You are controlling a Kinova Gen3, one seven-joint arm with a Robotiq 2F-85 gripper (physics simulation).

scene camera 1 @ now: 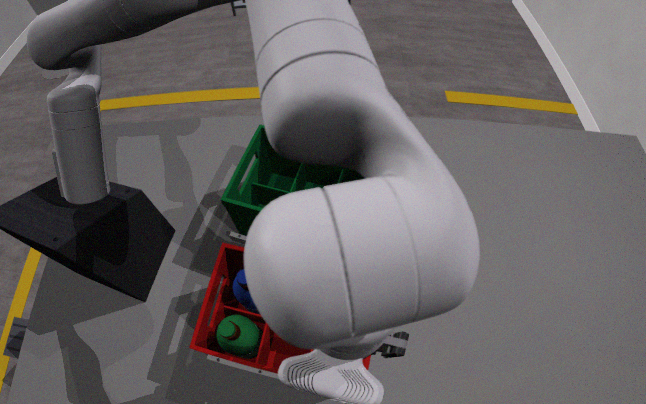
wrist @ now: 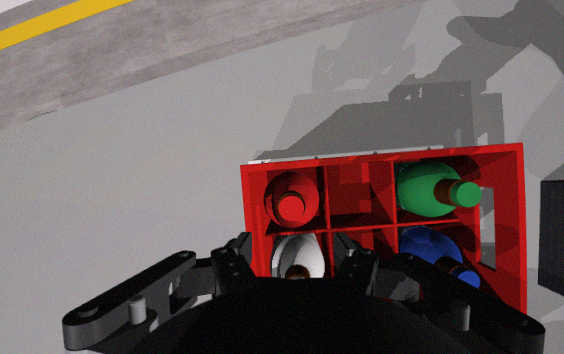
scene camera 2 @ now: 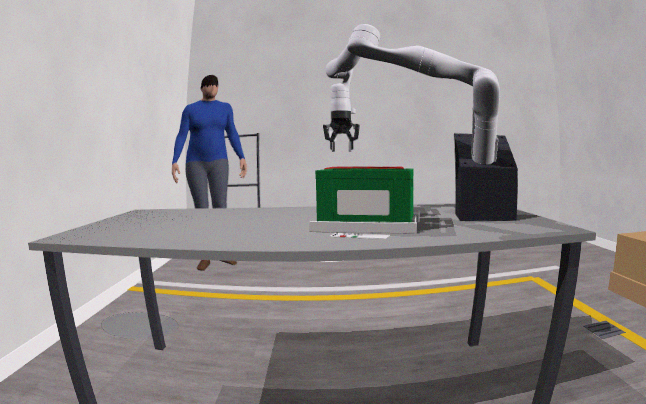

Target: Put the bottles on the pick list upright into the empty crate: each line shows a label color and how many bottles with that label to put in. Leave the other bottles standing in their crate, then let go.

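Places are measured from the arm's base along level axes (x right, y back, z down), in metres.
Pixels of known places: gripper, fingertip midpoint: point(wrist: 292, 245) point(scene camera 2: 341, 151); arm's base at its link origin: point(scene camera 1: 87, 192) point(scene camera 2: 482, 157).
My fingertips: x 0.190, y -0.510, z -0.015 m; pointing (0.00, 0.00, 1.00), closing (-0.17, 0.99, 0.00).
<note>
For each thing: its top centre in the pictures, then the offset to it from my fingertips. "spot": a spot on its surface instead. Level surfaces: height alone.
- red crate at a spot on its surface: point(wrist: 523, 225) point(scene camera 1: 205, 301) spot: dx -0.039, dy +0.223, dz +0.058 m
- pick list at a spot on its surface: point(scene camera 2: 372, 236) spot: dx -0.458, dy +0.095, dz +0.232 m
- grey table at its surface level: dz +0.233 m
The red crate point(scene camera 1: 209, 295) point(wrist: 523, 225) holds upright bottles in separate compartments: red point(wrist: 292, 207), white point(wrist: 306, 252), green point(wrist: 422, 190) point(scene camera 1: 242, 340) and blue point(wrist: 427, 245) point(scene camera 1: 244, 290). My gripper point(scene camera 2: 342, 148) point(wrist: 292, 245) is open and empty, high above the red crate; in the wrist view its fingertips flank the white bottle, whose top is partly hidden by the gripper body. The green crate point(scene camera 2: 325, 200) point(scene camera 1: 245, 204) is behind the red one in scene camera 1; my arm hides its right part. The pick list point(scene camera 2: 372, 236) is too small to read.
The crates stand close together on the grey table point(scene camera 1: 550, 250) point(scene camera 2: 200, 230). The black robot base point(scene camera 1: 125, 260) point(scene camera 2: 485, 195) is beside them. A person in a blue top point(scene camera 2: 207, 130) stands behind the table, near a dark frame point(scene camera 2: 258, 170).
</note>
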